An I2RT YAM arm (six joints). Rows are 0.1 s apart.
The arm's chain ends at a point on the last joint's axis. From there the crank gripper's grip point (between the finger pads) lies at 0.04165 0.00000 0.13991 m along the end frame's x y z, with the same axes.
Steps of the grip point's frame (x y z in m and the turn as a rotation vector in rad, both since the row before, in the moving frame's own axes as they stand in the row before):
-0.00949, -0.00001, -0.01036, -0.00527, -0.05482, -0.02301
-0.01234, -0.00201, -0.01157, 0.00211, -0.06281, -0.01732
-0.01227, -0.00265, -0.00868, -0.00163, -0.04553, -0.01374
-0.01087, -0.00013, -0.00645, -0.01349, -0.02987, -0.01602
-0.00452, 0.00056, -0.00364, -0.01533, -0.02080, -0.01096
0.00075, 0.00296, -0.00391, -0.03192, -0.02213, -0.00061
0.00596, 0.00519, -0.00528, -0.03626, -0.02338, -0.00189
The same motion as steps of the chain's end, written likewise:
-0.00176, 0.00012, -0.01243, -0.00527, -0.05482, -0.02301
-0.00347, -0.00107, -0.01391, 0.00211, -0.06281, -0.01732
-0.00586, -0.00235, -0.01043, -0.00163, -0.04553, -0.01374
-0.00668, -0.00139, -0.00762, -0.01349, -0.02987, -0.01602
-0.00161, -0.00115, -0.00446, -0.01533, -0.02080, -0.01096
0.00385, -0.00150, -0.00473, -0.03192, -0.02213, -0.00061
0.00924, 0.00018, -0.00612, -0.03626, -0.02338, -0.00189

